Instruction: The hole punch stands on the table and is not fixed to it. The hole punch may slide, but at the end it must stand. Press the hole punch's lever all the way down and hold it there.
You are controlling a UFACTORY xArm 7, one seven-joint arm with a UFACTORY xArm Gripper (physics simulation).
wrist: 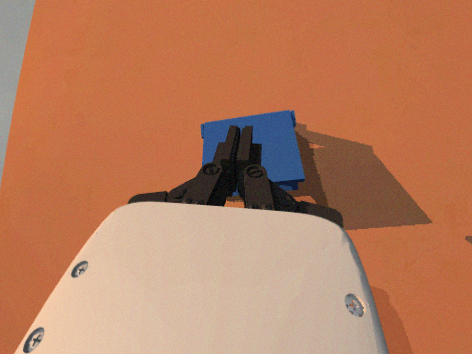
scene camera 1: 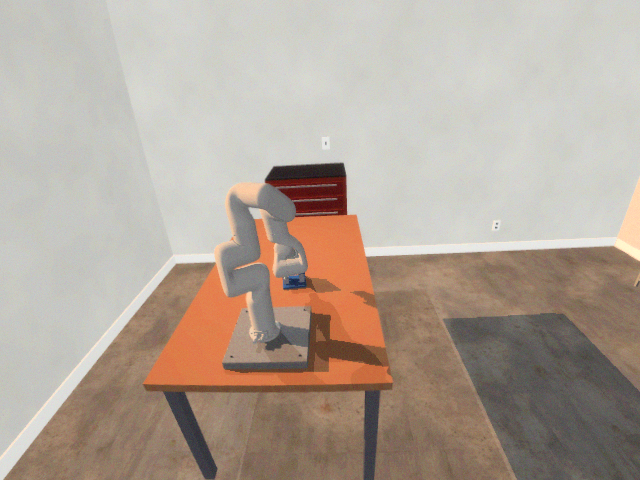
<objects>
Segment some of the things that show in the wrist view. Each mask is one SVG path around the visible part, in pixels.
The gripper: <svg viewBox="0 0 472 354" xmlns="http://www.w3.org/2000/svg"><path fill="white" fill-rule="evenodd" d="M364 267L353 241L343 229L343 218L340 212L330 207L302 200L301 202L296 201L290 194L271 181L267 176L266 169L261 166L262 144L252 143L253 126L242 128L240 136L240 128L230 125L226 141L218 143L213 161L203 165L195 178L173 188L168 193L167 191L137 194L129 199L127 205L114 210L101 223L75 257L47 299L14 354L389 354ZM237 187L239 196L244 200L245 208L224 207L226 198L228 196L232 197Z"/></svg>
A blue hole punch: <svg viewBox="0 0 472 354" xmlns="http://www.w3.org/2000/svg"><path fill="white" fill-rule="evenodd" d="M294 110L291 110L291 112L290 110L237 117L201 124L201 137L203 138L202 166L213 161L218 143L226 141L230 125L240 128L240 136L242 128L253 126L252 143L262 144L261 166L266 169L268 178L284 191L299 190L298 182L304 182L305 176L294 131L296 126Z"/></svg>
</objects>
